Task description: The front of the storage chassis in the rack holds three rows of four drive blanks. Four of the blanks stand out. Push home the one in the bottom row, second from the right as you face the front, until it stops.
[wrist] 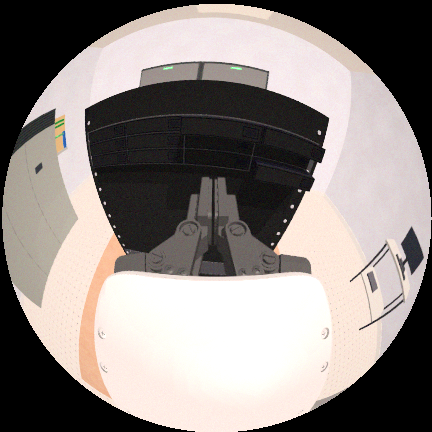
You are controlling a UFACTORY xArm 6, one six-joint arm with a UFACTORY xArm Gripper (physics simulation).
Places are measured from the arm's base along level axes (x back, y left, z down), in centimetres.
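Pixels of known places: gripper, fingertip midpoint: (212,192).
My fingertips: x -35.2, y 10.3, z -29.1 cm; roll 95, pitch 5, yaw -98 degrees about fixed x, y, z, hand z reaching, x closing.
Behind a point stands the place of what it marks.
The black storage chassis shows in the upper middle of the wrist view, with three rows of four dark drive blanks. The bottom-row blank second from the right (217,159) @(x -48.6, y 11.2, z -27.1 cm) looks level with the blanks beside it. The bottom-row blank at the far right (283,173) @(x -46.0, y 0.9, z -28.0 cm) stands well out. The top-row far-right blank (292,143) @(x -46.0, y 0.9, z -33.0 cm) and the top-row blank second from the right (217,127) @(x -45.1, y 11.4, z -32.9 cm) also stand out. My gripper (212,192) @(x -35.2, y 10.2, z -29.1 cm) is shut and empty. Its fingertips show just below the bottom row, and their gap to the front is hard to judge.
The black rack (205,99) @(x -49.8, y 14.3, z -37.2 cm) surrounds the chassis, with dotted side rails. A grey unit with green lights (172,77) shows behind its top. A grey cabinet (37,200) stands at the left. A cart-like stand with a dark screen (413,251) is at the far right.
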